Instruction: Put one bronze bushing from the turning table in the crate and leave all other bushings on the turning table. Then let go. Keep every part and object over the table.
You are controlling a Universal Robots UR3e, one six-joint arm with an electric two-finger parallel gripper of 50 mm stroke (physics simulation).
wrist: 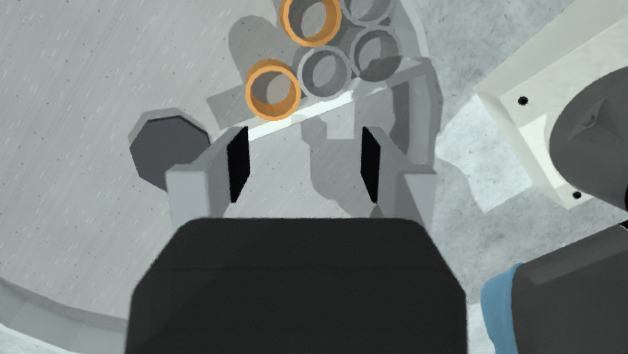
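Pixels of known places: gripper, between the fingertips: (305, 150); arm's base, origin of its link: (619, 129).
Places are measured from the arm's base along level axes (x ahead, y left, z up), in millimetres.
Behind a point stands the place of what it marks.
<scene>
Two bronze bushings stand on the turning table (90, 200) @(x 456, y -158, z -12 mm): one bushing (273, 112) @(x 285, y -163, z 14 mm) just beyond the divider bar (321, 108) @(x 252, y -152, z 19 mm), the other bushing (286, 20) @(x 250, y -217, z 26 mm) further up at the top edge. Three grey bushings, one (327, 91) @(x 242, y -159, z 11 mm) touching or nearly touching the nearer bronze one, another (381, 70) @(x 199, y -156, z 13 mm) to its right and a third (370, 21) @(x 199, y -193, z 26 mm) partly cut off at the top, stand beside them. My gripper (305, 150) @(x 273, y -172, z 131 mm) is open and empty. In the view it lies below the bushings, on the near side of the divider bar. The crate does not show in this view.
A dark many-sided hub (167, 142) @(x 371, y -174, z -4 mm) stands on the turning table, left of my left finger. The table's raised rim (428, 120) @(x 178, y -104, z 17 mm) passes near my right finger. A cream block (540, 150) @(x 69, y -5, z -18 mm) with a dark round part stands at the right. A dark arm part with a blue cap (497, 305) is at lower right.
</scene>
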